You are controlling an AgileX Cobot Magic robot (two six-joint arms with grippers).
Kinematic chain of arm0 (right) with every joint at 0, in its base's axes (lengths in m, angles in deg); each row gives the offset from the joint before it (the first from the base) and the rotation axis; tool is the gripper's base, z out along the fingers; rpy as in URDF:
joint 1: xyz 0 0 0.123 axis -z
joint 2: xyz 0 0 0 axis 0.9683 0.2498 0
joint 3: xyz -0.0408 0.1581 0.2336 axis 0.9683 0.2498 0
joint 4: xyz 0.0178 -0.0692 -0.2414 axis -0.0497 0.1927 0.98
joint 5: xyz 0 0 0 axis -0.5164 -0.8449 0.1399
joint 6: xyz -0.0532 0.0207 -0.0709 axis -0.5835 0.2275 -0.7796
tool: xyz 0 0 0 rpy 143.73 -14.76 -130.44
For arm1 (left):
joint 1: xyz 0 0 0.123 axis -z
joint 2: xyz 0 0 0 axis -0.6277 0.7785 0
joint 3: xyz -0.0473 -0.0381 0.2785 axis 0.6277 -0.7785 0
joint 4: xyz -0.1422 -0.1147 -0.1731 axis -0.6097 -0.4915 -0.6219
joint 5: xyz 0 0 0 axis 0.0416 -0.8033 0.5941
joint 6: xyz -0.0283 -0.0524 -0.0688 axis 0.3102 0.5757 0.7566
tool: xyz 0 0 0 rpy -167.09 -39.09 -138.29
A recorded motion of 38 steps. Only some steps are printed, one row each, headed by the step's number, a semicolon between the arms.
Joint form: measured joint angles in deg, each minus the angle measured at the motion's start. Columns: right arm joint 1, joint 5, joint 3, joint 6, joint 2, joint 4; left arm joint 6, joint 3, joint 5, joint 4, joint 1, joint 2.
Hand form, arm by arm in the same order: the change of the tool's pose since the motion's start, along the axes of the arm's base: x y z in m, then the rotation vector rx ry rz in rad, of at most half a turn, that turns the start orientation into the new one. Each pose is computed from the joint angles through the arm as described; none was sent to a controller.
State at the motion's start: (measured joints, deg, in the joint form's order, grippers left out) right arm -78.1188 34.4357 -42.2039 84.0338 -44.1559 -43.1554; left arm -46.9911 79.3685 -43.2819 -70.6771 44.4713 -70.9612
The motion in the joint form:
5: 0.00 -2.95 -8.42 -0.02 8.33 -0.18; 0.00 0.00 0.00 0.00 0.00 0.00
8: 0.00 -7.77 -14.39 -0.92 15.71 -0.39; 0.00 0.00 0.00 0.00 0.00 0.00
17: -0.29 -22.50 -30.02 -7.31 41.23 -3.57; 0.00 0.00 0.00 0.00 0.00 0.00
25: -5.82 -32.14 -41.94 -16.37 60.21 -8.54; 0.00 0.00 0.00 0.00 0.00 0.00
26: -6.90 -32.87 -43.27 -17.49 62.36 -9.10; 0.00 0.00 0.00 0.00 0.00 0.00
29: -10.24 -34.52 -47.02 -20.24 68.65 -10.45; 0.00 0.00 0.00 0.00 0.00 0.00
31: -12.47 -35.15 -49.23 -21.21 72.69 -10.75; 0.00 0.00 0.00 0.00 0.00 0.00
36: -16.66 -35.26 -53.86 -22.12 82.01 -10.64; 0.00 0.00 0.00 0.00 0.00 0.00
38: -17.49 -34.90 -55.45 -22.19 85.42 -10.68; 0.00 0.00 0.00 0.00 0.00 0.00
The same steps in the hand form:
5: 0.0102 0.0004 0.0358 0.0007 0.0500 -0.0008; 0.0000 0.0000 0.0000 0.0000 0.0000 0.0000
8: 0.0241 0.0010 0.0538 -0.0159 0.1582 0.0001; 0.0000 0.0000 0.0000 0.0000 0.0000 0.0000
17: 0.0920 0.0072 0.0730 -0.0870 0.5838 0.0552; 0.0000 0.0000 0.0000 0.0000 0.0000 0.0000
25: 0.1516 0.0365 0.0688 -0.1920 0.8537 0.2623; 0.0000 0.0000 0.0000 0.0000 0.0000 0.0000
26: 0.1584 0.0424 0.0672 -0.2089 0.8762 0.2953; 0.0000 0.0000 0.0000 0.0000 0.0000 0.0000
29: 0.1778 0.0618 0.0602 -0.2571 0.9355 0.3886; 0.0000 0.0000 0.0000 0.0000 0.0000 0.0000
31: 0.1897 0.0752 0.0534 -0.2874 0.9710 0.4389; 0.0000 0.0000 0.0000 0.0000 0.0000 0.0000
36: 0.2163 0.1043 0.0315 -0.3458 1.0429 0.5180; 0.0000 0.0000 0.0000 0.0000 0.0000 0.0000
38: 0.2265 0.1126 0.0216 -0.3558 1.0667 0.5317; 0.0000 0.0000 0.0000 0.0000 0.0000 0.0000

